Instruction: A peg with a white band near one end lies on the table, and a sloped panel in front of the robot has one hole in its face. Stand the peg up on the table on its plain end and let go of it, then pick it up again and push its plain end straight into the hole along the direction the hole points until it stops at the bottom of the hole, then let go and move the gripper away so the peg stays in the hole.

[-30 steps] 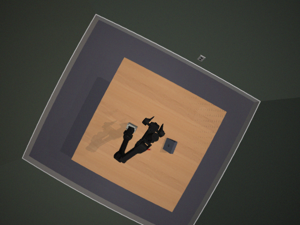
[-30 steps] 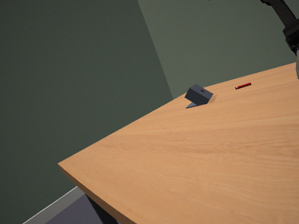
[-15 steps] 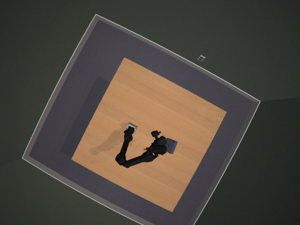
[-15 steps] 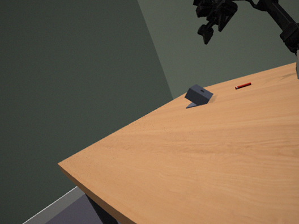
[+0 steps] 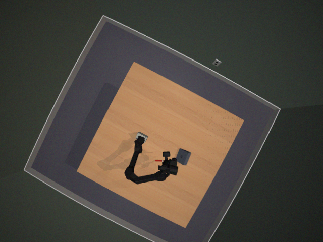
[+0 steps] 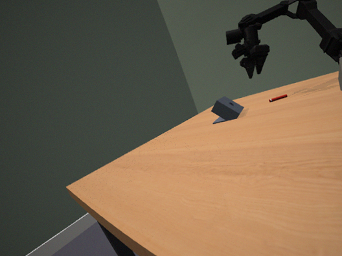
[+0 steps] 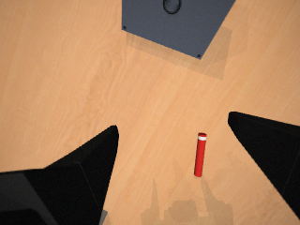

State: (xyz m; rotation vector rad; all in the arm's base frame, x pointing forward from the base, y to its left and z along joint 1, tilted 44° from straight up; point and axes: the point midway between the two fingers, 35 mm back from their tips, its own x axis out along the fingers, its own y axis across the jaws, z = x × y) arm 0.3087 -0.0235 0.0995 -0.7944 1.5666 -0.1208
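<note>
My gripper tip is 50 mm past the red peg, 80 mm to the left of it and 130 mm above it. Round my gripper tip: dark sloped panel: 140 mm ahead, 40 mm to the left, 100 mm below.
</note>
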